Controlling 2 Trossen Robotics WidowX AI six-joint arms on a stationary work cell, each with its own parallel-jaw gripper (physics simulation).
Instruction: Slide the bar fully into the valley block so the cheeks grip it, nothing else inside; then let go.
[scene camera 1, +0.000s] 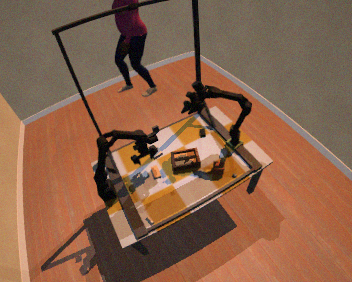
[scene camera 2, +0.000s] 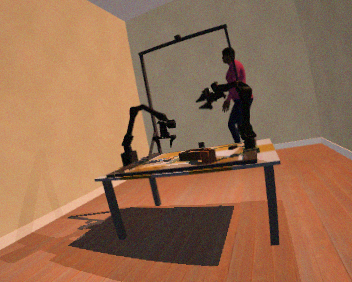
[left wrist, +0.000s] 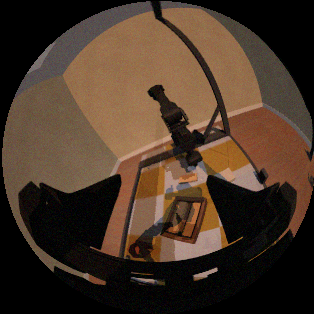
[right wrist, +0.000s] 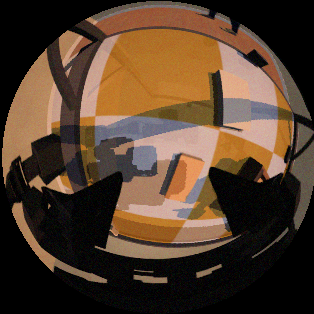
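Where they show: left gripper, fingertip midpoint: (scene camera 1: 184, 113) (scene camera 2: 197, 105) (left wrist: 165, 179); right gripper, fingertip midpoint: (scene camera 1: 145, 162) (scene camera 2: 165, 148) (right wrist: 166, 173); left arm's base at its link origin: (scene camera 1: 234, 141) (scene camera 2: 250, 147); right arm's base at its link origin: (scene camera 1: 103, 186) (scene camera 2: 128, 151) (right wrist: 35, 163).
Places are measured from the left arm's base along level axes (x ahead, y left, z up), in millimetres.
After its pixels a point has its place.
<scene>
A brown wooden block like an open box (scene camera 1: 186, 168) {x 432, y -57, z -16 mm} (scene camera 2: 188, 155) {x 429, y -58, z 3 mm} (left wrist: 201, 220) {x 362, y -182, z -5 mm} lies mid-table, with lighter strips inside; I cannot tell whether a bar sits among them. An orange block (scene camera 1: 156, 172) {x 619, y -162, z -14 mm} (left wrist: 188, 177) {x 613, y -179, z -14 mm} (right wrist: 186, 176) {x 611, y -185, z -14 mm} lies apart from it, on the right arm's side. A pale block with a dark side (left wrist: 227, 174) {x 520, y -365, z -9 mm} (right wrist: 235, 99) {x 528, y -335, z -9 mm} lies farther back. Which piece is the bar is unclear. My right gripper (scene camera 1: 144, 157) {x 648, y -234, z 61 mm} (scene camera 2: 165, 141) {x 648, y -234, z 61 mm} (right wrist: 166, 173) {x 648, y -234, z 61 mm} is open and empty above the table. My left gripper (scene camera 1: 186, 106) (scene camera 2: 199, 103) {x 319, y -190, z 343 mm} (left wrist: 165, 179) {x 319, y -190, z 343 mm} is open and empty, high at the back.
A red-orange block (scene camera 1: 218, 166) {x 277, y 105, z 45 mm} (left wrist: 140, 249) {x 266, y 65, z 44 mm} stands near the front right of the table. A small dark object (scene camera 1: 202, 133) (scene camera 2: 201, 144) stands at the back. Dark rails cross the checkered table near both arm bases, and a tall frame rises behind. A person stands beyond the table.
</scene>
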